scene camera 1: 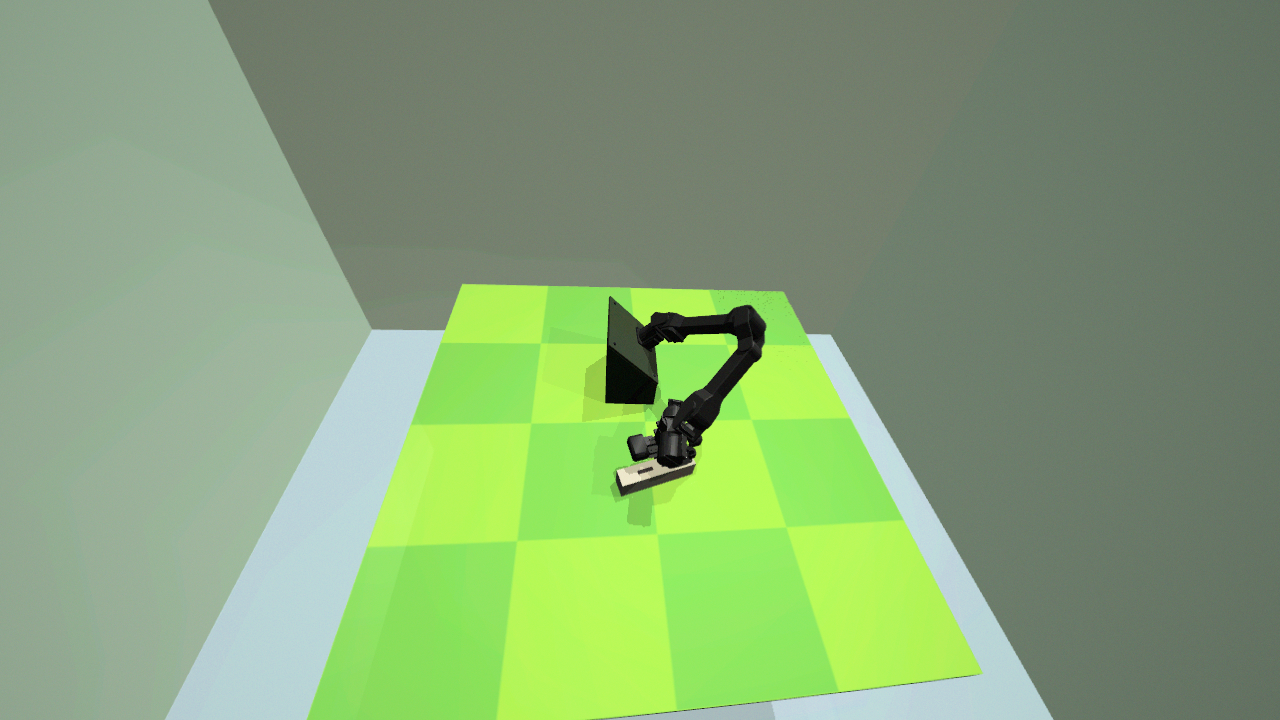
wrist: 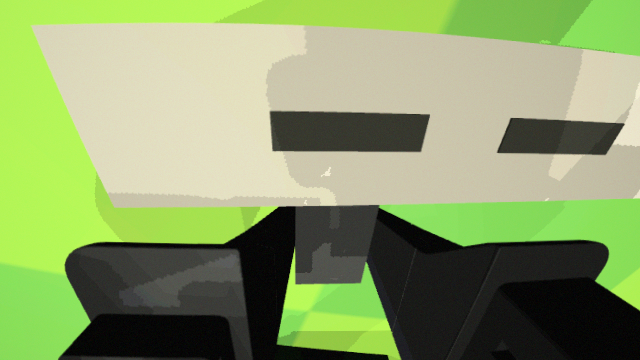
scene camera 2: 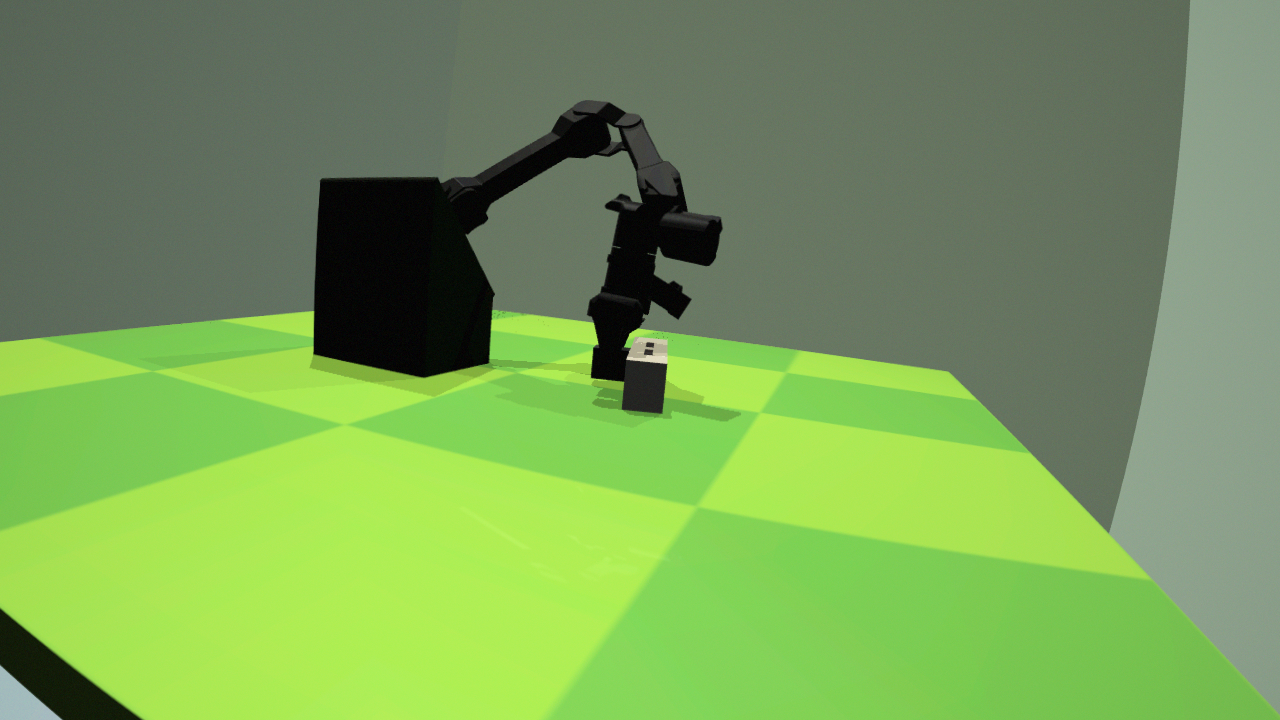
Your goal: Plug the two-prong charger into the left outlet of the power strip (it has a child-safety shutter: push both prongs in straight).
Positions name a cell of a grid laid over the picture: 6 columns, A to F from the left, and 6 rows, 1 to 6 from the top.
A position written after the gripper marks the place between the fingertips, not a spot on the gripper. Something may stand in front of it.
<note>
In view: the gripper (scene camera 2: C4) and a charger (scene camera 2: C4).
The charger also shows in the wrist view (wrist: D5). The gripper also shows in scene camera 1 (scene camera 1: D4) and in the wrist view (wrist: D4).
</note>
